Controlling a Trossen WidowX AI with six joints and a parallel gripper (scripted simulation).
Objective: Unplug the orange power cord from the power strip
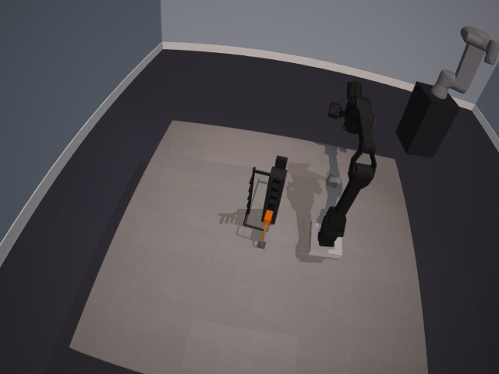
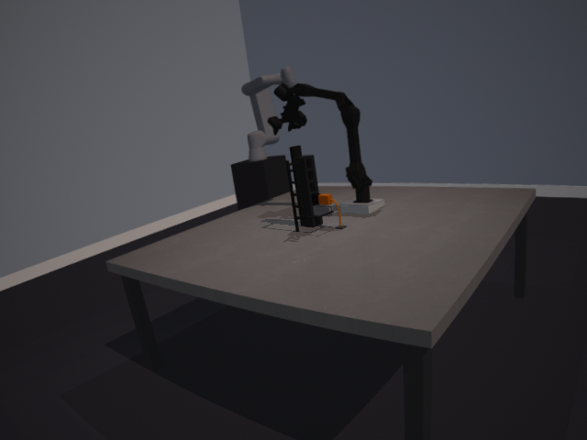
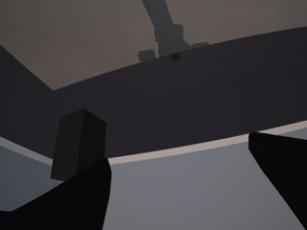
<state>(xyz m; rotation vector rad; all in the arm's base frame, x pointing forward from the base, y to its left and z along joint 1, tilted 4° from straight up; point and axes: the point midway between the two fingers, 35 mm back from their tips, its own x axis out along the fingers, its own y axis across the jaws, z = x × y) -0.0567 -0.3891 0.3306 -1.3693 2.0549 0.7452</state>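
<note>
Right now the orange plug is 340 mm to the left of my gripper tip, 330 mm ahead of it and 230 mm below it.
</note>
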